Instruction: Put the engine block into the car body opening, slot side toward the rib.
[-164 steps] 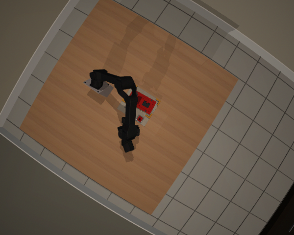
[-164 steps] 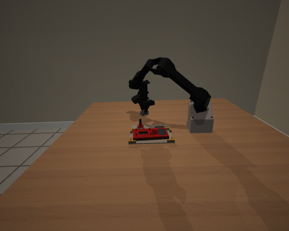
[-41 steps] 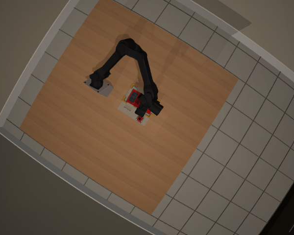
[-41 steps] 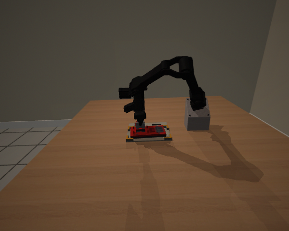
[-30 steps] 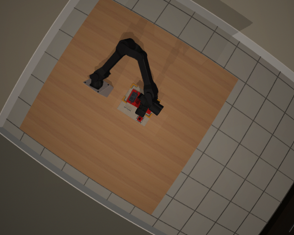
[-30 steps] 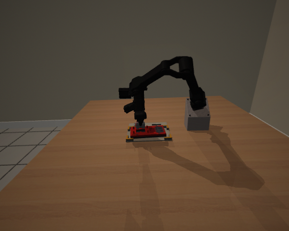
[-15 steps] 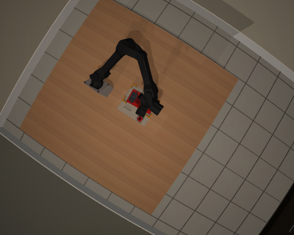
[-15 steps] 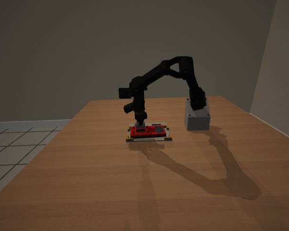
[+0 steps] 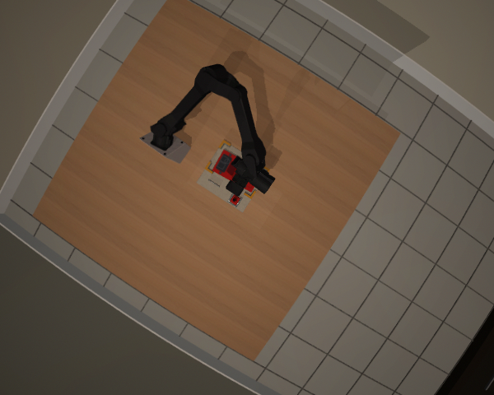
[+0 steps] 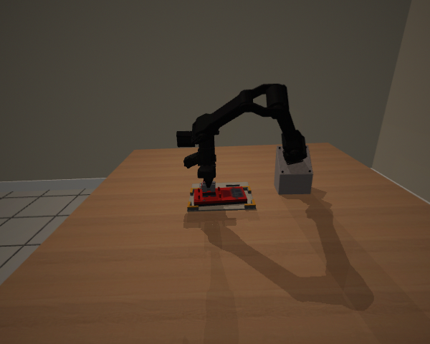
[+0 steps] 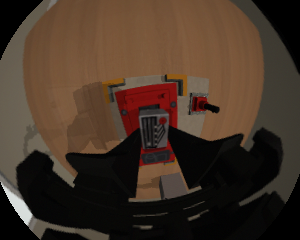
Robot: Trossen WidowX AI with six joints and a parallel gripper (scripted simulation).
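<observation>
Right now my gripper tip is 10 mm above the engine block.
</observation>
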